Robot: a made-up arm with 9 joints. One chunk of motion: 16 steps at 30 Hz.
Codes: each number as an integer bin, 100 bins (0 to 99) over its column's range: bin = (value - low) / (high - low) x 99, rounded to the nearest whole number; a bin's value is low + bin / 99 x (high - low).
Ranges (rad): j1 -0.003..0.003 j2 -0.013..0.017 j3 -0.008..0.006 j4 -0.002..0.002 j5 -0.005..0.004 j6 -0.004..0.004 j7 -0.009..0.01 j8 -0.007..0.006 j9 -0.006..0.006
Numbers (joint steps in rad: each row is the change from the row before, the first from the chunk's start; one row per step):
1: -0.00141 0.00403 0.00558 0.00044 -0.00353 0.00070 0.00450 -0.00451 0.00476
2: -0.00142 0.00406 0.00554 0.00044 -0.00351 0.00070 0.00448 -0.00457 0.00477
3: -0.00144 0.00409 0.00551 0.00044 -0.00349 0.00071 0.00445 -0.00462 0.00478
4: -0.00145 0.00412 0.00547 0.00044 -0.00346 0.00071 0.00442 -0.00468 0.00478
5: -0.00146 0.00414 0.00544 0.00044 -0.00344 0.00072 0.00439 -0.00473 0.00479
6: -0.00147 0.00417 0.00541 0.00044 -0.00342 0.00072 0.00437 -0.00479 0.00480
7: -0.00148 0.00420 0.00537 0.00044 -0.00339 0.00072 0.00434 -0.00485 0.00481
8: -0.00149 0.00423 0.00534 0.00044 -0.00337 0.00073 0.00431 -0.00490 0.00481
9: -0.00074 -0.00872 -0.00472 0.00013 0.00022 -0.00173 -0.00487 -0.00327 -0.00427
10: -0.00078 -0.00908 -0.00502 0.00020 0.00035 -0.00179 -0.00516 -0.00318 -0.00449
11: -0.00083 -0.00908 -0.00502 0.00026 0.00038 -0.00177 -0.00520 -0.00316 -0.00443
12: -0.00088 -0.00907 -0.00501 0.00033 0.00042 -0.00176 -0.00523 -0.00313 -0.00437
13: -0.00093 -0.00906 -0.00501 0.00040 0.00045 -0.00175 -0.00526 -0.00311 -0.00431
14: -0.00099 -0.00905 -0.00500 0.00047 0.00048 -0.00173 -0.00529 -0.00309 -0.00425
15: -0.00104 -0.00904 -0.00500 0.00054 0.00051 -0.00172 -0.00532 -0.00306 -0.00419
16: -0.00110 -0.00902 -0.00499 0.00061 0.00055 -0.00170 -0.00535 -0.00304 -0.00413
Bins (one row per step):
1: 26 56 96 60 16 58 70 19 89
2: 26 56 96 60 16 58 70 19 89
3: 26 56 96 60 17 58 70 18 89
4: 26 56 95 60 17 58 70 18 89
5: 25 57 95 60 17 58 70 17 89
6: 25 57 95 60 17 58 70 17 89
7: 25 57 95 60 18 58 70 16 89
8: 25 57 94 60 18 59 69 16 89
9: 37 14 23 53 57 28 22 28 14
10: 37 13 21 54 59 27 20 29 12
11: 36 13 21 56 59 28 20 29 13
12: 35 13 21 58 60 28 20 29 13
13: 34 13 21 59 60 28 19 30 14
14: 33 13 21 61 60 28 19 30 14
15: 32 13 21 63 61 28 19 30 15
16: 31 13 21 65 61 28 19 30 15

